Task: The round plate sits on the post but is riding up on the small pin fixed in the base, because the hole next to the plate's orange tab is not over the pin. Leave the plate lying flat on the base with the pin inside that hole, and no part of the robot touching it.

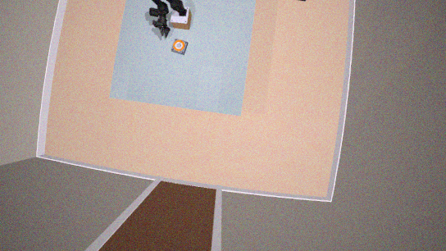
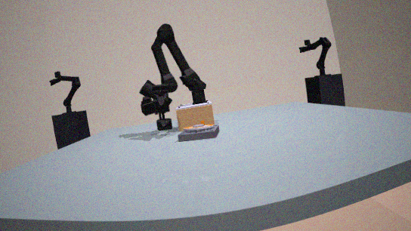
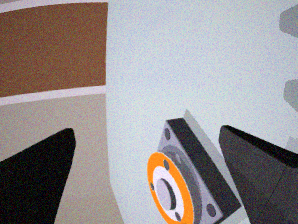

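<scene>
The grey square base lies 4 cm ahead of my gripper tip, 12 cm to the left of it and 6 cm below it.
</scene>
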